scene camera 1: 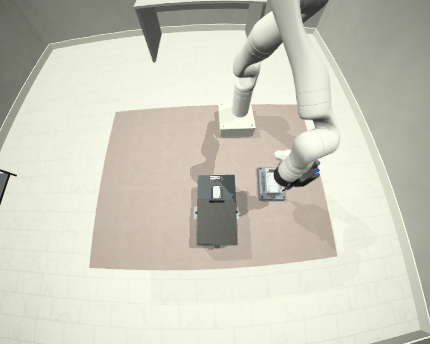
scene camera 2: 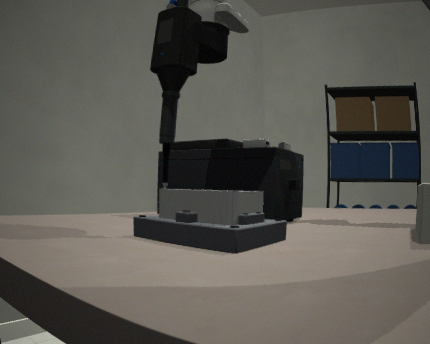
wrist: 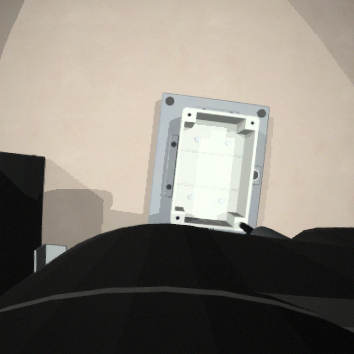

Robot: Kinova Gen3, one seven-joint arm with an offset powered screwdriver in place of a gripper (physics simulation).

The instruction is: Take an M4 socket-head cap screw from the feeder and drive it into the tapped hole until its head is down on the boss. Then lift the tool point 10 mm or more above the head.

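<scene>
The powered screwdriver, my gripper (scene camera 2: 165, 183) (wrist: 243, 226), stands upright with its thin black bit down at a near corner of the white open box (scene camera 1: 271, 182) (scene camera 2: 210, 206) (wrist: 212, 167). A small light piece, apparently the screw's head (scene camera 2: 165, 185), shows between the bit tip and the box top; whether it touches the boss is too small to tell. In the wrist view the bit covers the hole in the lower right corner boss (wrist: 237, 219). The driver has no fingers to judge. The dark feeder (scene camera 1: 217, 222) (scene camera 2: 235, 170) (wrist: 20, 200) stands beside the box.
The box sits on a grey fixture plate (scene camera 1: 261, 196) (scene camera 2: 200, 239) (wrist: 161, 150) with low clamps at its sides. The arm's base (scene camera 1: 237, 131) stands at the back of the pinkish table top (scene camera 1: 145, 190). A shelf rack (scene camera 2: 372, 135) with boxes stands in the background.
</scene>
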